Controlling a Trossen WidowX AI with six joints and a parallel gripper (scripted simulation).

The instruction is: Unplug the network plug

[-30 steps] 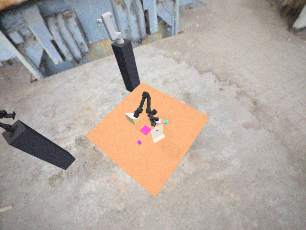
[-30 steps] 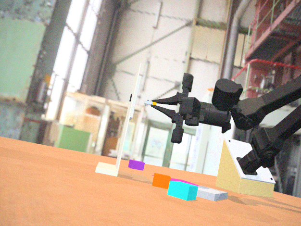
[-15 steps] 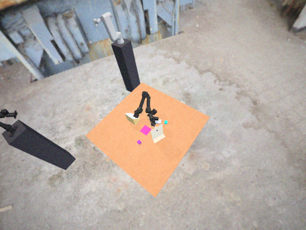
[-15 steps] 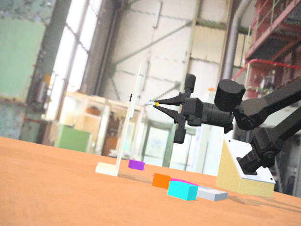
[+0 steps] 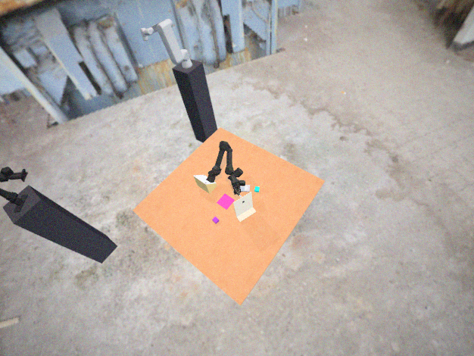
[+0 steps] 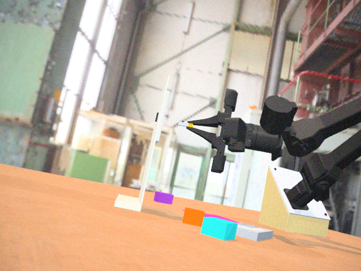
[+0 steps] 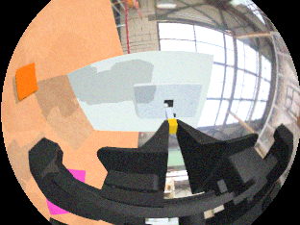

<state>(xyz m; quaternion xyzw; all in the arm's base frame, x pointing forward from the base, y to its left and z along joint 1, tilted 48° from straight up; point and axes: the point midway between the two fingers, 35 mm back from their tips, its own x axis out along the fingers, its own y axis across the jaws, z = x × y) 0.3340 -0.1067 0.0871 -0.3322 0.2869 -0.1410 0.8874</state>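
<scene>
My gripper tip is 150 mm past the magenta marked square, 40 mm to the left of it and 200 mm above it. From my gripper tip the other things lie so: orange block: 10 mm ahead, 110 mm to the left, 190 mm below; then network plug: 10 mm ahead; then upright panel: 70 mm ahead, 40 mm to the right, 70 mm below.
</scene>
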